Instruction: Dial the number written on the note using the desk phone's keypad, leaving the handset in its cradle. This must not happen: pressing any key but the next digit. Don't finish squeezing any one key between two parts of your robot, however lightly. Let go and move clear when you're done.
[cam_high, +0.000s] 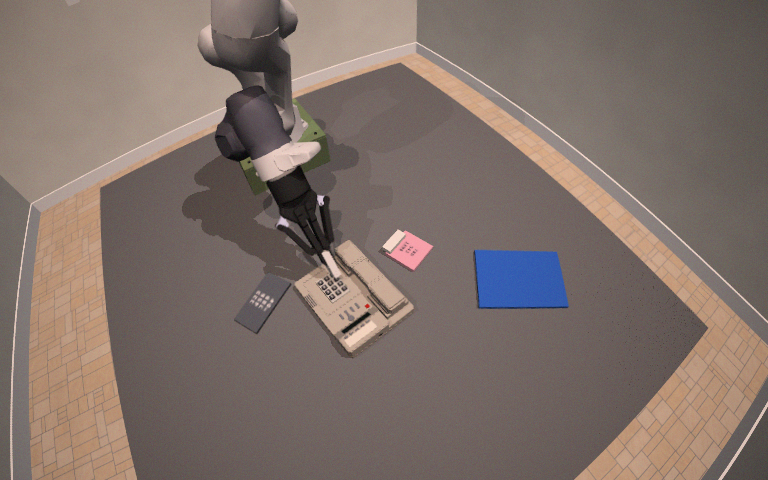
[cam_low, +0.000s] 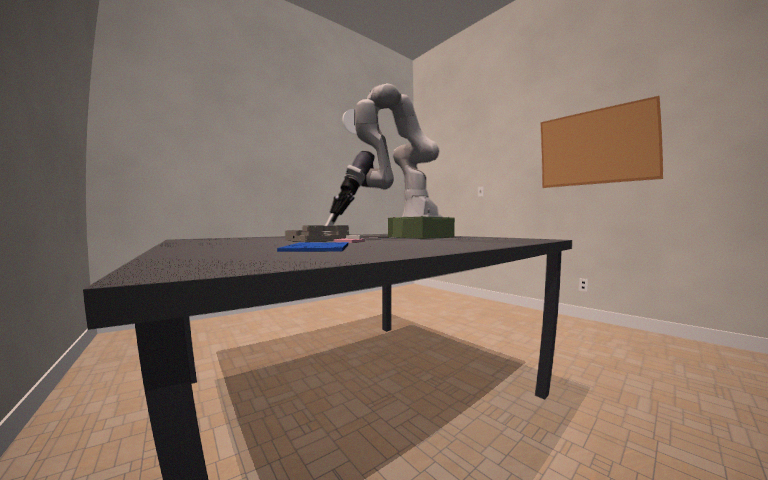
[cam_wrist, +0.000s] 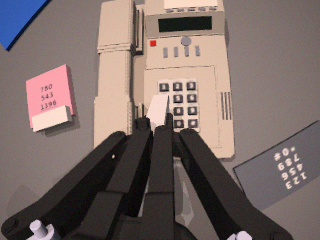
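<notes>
The handset lies 60 mm to the left of my hand, 50 mm ahead of it and 30 mm below it. Also, from my hand: pink note: 190 mm to the left, 70 mm below, 20 mm ahead; blue mat: 380 mm to the left, 230 mm ahead, 80 mm below.
</notes>
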